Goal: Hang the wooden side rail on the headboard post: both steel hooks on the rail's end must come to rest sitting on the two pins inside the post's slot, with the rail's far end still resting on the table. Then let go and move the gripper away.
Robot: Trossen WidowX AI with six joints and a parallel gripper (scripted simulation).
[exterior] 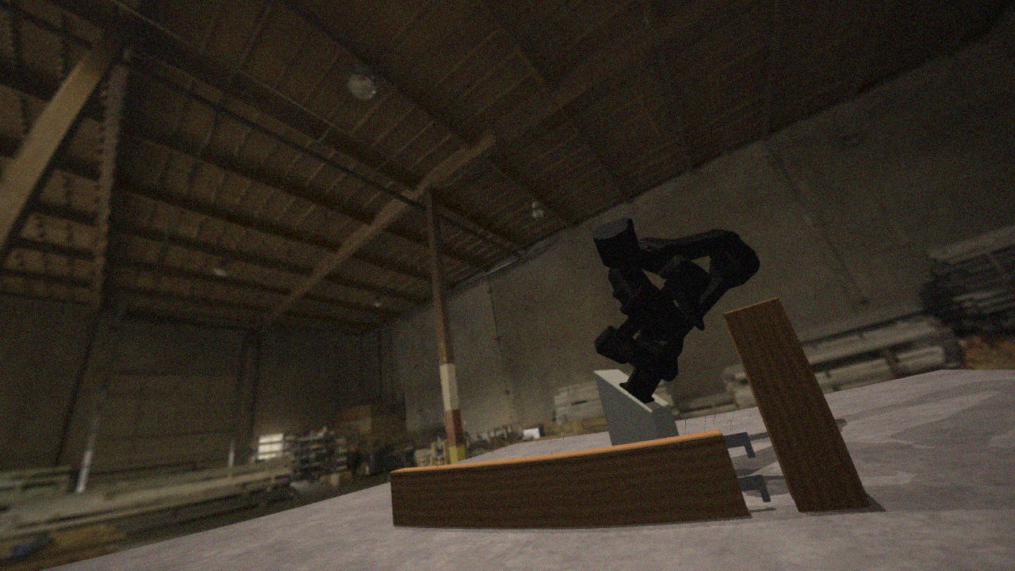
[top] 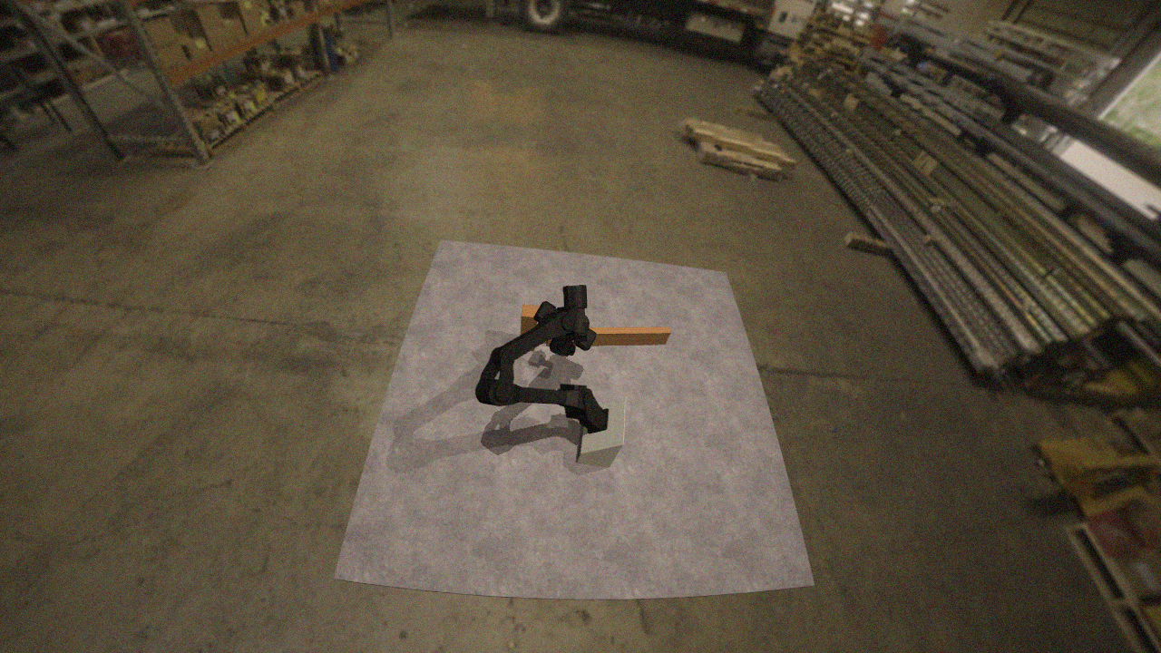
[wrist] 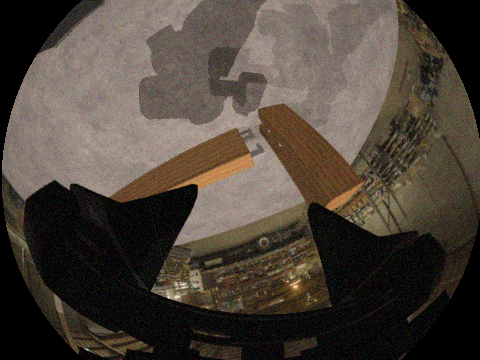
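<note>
The headboard post lies 90 mm to the left of my gripper tip, 80 mm below it and 30 mm ahead of it.
</note>
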